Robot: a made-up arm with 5 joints.
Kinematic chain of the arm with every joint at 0, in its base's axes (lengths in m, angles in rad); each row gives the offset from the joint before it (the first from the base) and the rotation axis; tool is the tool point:
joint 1: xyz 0 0 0.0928 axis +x
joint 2: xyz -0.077 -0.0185 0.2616 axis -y
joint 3: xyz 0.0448 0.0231 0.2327 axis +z
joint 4: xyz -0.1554 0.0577 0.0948 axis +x
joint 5: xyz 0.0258 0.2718 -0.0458 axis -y
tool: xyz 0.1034 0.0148 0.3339
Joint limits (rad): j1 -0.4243..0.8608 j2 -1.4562..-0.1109 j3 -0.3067..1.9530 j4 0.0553..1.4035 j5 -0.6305..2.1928
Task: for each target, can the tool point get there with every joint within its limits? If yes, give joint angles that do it. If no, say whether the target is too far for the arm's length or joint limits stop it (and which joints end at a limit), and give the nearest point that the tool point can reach.
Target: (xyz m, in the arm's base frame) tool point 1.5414 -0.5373 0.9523
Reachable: no: too far | nearest point 0.6119 -0.3111 0.5905 | short by 1.023 m
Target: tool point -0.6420 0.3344 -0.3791
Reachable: no: joint limits stop it (at a limit: joint 1, joint 2, joint 4, joint 5) | nearest point -0.4391 0.5615 0.3772 | short by 0.815 m
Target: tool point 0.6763 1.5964 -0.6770
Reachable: no: too far | nearest point 0.4389 0.4170 0.1294 | short by 1.448 m
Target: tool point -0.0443 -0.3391 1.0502
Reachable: yes | joints 0.1895 -0.4615 0.8971 0.5705 0.9422
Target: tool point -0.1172 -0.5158 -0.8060
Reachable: no: joint limits stop it (at a limit: joint 1, joint 2, joint 3, joint 4, joint 5) | nearest point 0.0964 -0.6593 -0.0721 | short by 0.778 m
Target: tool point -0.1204 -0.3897 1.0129
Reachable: yes | joints 0.3852 -0.6176 0.4819 0.7547 1.5282
